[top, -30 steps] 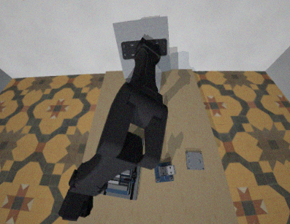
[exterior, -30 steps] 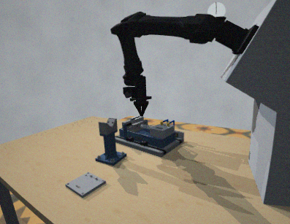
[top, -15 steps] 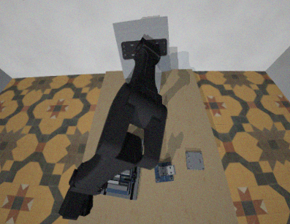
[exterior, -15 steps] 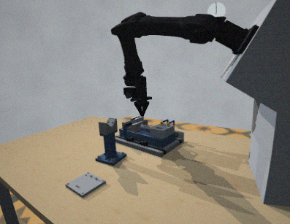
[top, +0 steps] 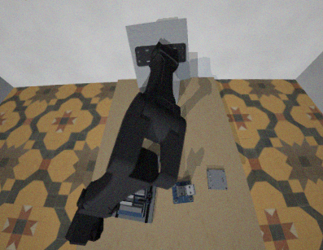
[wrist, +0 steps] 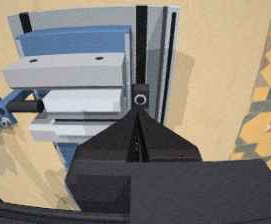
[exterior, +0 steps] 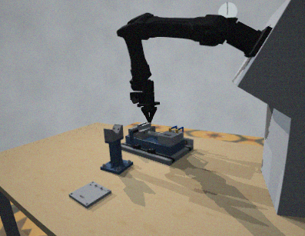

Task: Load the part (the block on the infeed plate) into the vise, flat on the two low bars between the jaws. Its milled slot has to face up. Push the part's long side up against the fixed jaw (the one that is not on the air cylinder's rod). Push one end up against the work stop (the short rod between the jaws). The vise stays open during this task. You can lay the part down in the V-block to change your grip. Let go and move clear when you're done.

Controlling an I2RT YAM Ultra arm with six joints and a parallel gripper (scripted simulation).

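My gripper is now 1 cm short of the part, 4 cm to the right of it and 1 cm above it. Also, from my hand: fixed jaw (4 cm ahead, 5 cm to the left, 3 cm below); then moving jaw (2 cm behind, 7 cm to the left, 3 cm below); then work stop (2 cm ahead, 11 cm to the left, 2 cm below).
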